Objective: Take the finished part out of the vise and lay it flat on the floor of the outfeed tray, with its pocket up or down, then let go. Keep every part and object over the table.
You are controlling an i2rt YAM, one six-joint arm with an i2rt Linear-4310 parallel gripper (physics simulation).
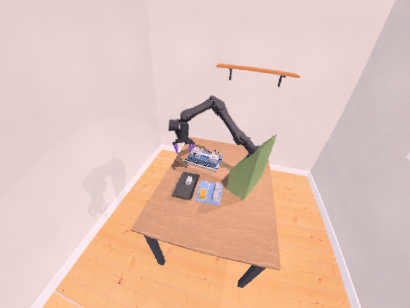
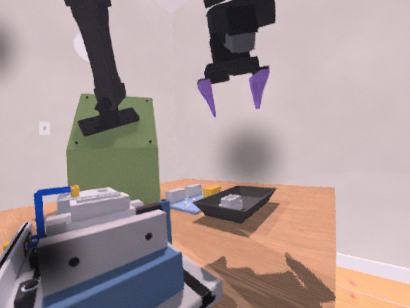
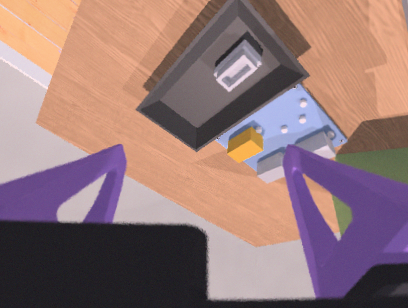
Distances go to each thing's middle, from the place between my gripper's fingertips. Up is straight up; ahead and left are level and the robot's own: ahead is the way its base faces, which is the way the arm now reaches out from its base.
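Labels:
I find the yellow block (image 3: 248, 143) 170 mm to the left of my hand and 140 mm behind it, and also 220 mm below it.

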